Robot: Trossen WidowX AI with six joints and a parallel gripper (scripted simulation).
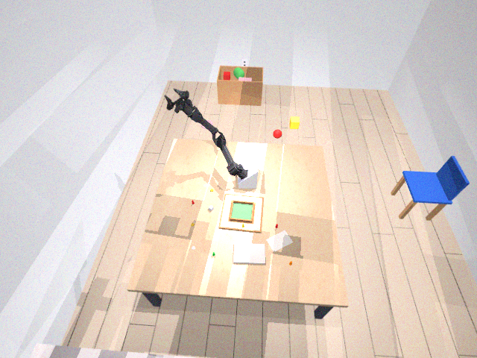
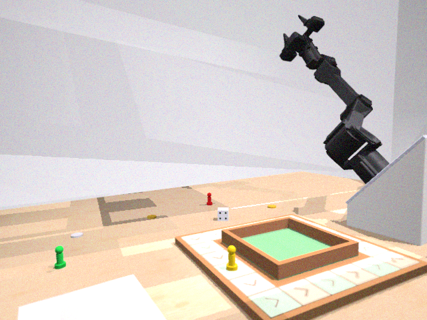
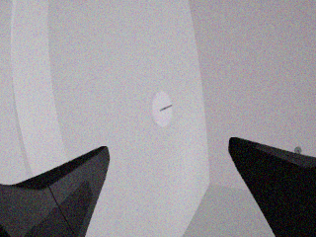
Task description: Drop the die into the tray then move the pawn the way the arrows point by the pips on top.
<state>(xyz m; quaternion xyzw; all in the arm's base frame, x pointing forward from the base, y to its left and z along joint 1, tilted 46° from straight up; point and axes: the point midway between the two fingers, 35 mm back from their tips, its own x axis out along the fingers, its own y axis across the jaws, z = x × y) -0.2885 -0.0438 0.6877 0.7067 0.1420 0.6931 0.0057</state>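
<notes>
Now: gripper tip 59 cm above the white die, 50 cm short of it and 33 cm to the right of it. Also, from my gripper tip: yellow pawn 62 cm ahead, 58 cm below, 57 cm to the left; green pawn 84 cm ahead, 59 cm below, 41 cm to the left; green dice tray 60 cm below, 55 cm to the left, 51 cm ahead.
</notes>
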